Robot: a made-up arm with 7 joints.
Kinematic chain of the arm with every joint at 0, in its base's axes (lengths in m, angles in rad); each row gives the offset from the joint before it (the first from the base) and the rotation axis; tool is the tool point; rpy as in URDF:
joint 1: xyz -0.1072 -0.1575 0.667 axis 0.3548 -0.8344 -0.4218
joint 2: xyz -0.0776 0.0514 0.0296 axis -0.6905 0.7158 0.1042
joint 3: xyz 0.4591 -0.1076 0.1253 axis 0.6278 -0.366 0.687
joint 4: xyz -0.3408 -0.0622 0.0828 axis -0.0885 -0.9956 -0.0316
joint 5: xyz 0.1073 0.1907 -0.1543 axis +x
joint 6: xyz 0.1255 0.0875 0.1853 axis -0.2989 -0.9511 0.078
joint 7: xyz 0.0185 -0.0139 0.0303 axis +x
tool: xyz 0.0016 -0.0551 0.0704 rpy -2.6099 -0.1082 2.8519
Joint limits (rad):
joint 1: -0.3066..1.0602
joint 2: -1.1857..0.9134
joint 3: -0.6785..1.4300
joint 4: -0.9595..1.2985
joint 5: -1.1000..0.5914
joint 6: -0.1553..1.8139
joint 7: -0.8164..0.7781
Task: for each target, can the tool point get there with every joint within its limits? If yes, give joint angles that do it. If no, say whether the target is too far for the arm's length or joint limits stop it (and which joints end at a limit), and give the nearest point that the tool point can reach.
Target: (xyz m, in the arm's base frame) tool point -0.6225 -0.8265 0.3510
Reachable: no: joint limits stop it (at a limit: joint 1, joint 5, joint 6) | nearest point -0.3846 -0.5617 0.4960 | short by 0.384 m
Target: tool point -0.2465 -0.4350 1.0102
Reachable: yes | joints 0.6287 -0.9768 -0.4080 -0.4793 0.3134 0.1105 -0.2618
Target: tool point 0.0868 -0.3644 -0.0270
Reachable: no: joint limits stop it (at a limit: joint 1, joint 2, joint 4, joint 7) | nearest point -0.0700 -0.4356 0.2834 | short by 0.355 m
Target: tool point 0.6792 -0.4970 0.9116
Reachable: no: joint limits stop it (at a limit: joint 1, joint 2, joint 3, joint 5, joint 6) | nearest point 0.3686 -0.4236 0.8029 | short by 0.337 m
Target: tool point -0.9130 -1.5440 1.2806
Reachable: no: too far | nearest point -0.4907 -0.5019 0.9921 | short by 1.161 m
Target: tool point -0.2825 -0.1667 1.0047
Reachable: yes | joints 0.8874 0.1102 0.1993 0.8067 -0.1066 1.6383 0.3768
